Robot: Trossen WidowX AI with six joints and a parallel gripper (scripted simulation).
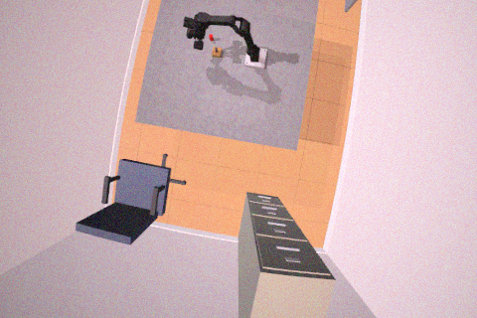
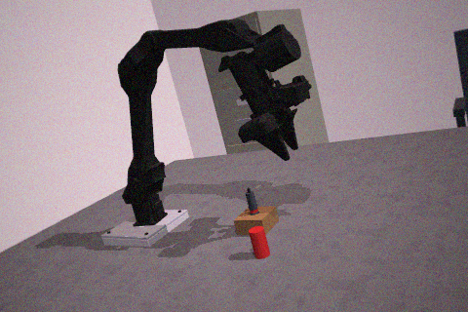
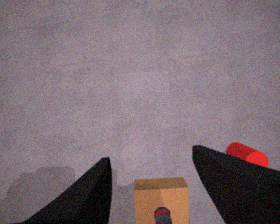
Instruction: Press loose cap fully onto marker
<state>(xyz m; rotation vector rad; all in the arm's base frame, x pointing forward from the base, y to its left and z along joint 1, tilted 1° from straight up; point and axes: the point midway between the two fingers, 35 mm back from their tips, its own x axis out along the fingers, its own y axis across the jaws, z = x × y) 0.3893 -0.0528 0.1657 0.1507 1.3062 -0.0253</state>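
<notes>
My gripper tip is now 6 cm past the red cap, 11 cm to the left of it and 12 cm above it.
</notes>
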